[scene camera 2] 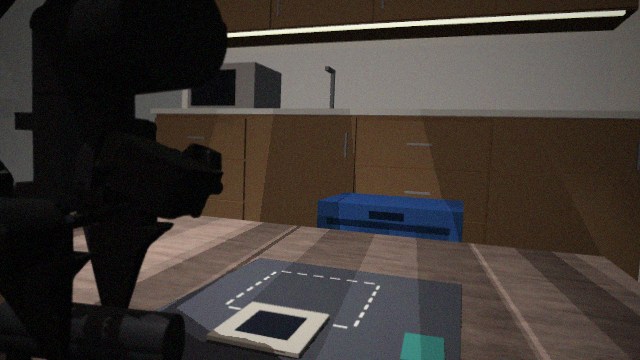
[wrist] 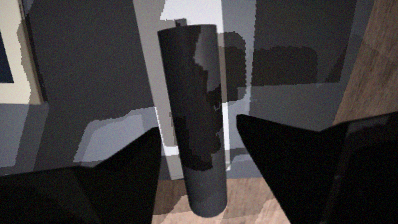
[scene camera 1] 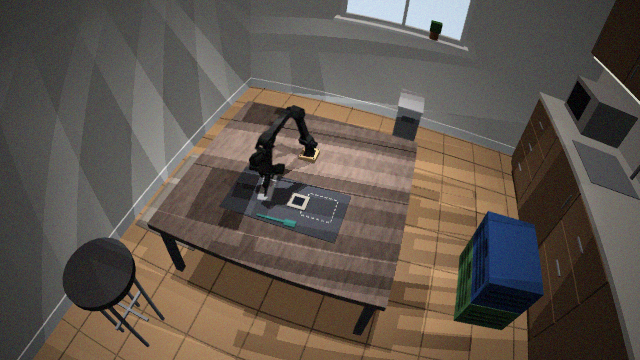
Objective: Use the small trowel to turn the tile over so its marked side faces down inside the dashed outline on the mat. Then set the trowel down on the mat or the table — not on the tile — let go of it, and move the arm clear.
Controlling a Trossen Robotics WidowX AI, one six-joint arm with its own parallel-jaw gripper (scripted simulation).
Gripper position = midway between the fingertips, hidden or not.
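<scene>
There's a trowel (wrist: pixel 184 54) here, and a tile (scene camera 2: pixel 255 324). You'd also find a grey mat (scene camera 2: pixel 401 304), (wrist: pixel 91 69), (scene camera 1: pixel 242 198), and then there's my gripper (scene camera 2: pixel 89 340), (wrist: pixel 198 127).
</scene>
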